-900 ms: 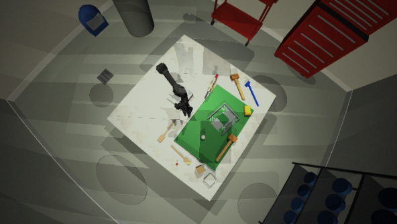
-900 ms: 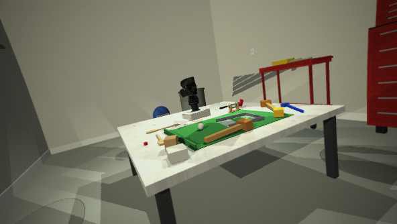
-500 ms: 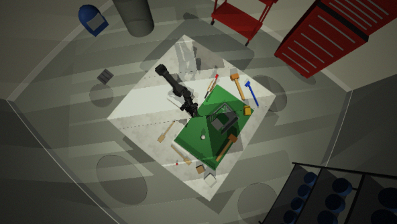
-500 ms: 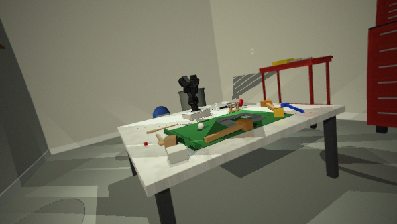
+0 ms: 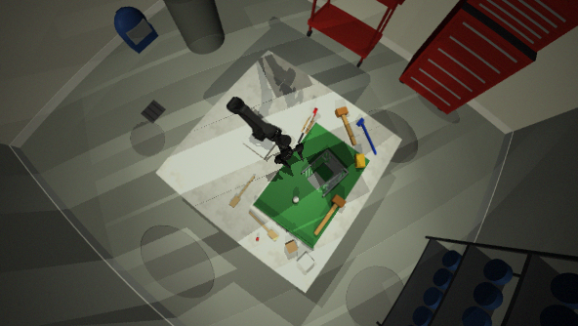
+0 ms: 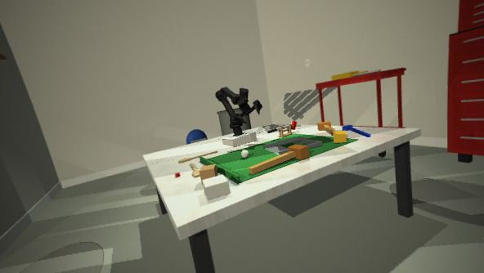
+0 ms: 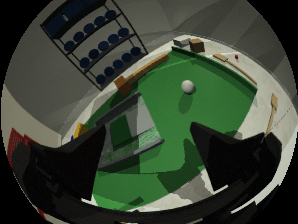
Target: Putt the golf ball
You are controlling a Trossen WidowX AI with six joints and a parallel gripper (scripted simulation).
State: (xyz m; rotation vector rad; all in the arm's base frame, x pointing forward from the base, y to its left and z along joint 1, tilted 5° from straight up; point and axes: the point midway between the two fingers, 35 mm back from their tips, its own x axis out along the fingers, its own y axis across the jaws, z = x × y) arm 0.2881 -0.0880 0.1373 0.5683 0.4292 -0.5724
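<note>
The red putter is 320 mm to the left of my gripper tip, 130 mm below it and 50 mm behind it. The rest, counted from my gripper tip: green mat (180 mm below, 160 mm ahead, 10 mm to the right); yellow block (390 mm ahead, 260 mm to the left, 160 mm below); white golf ball (170 mm to the right, 160 mm below, 90 mm ahead).
</note>
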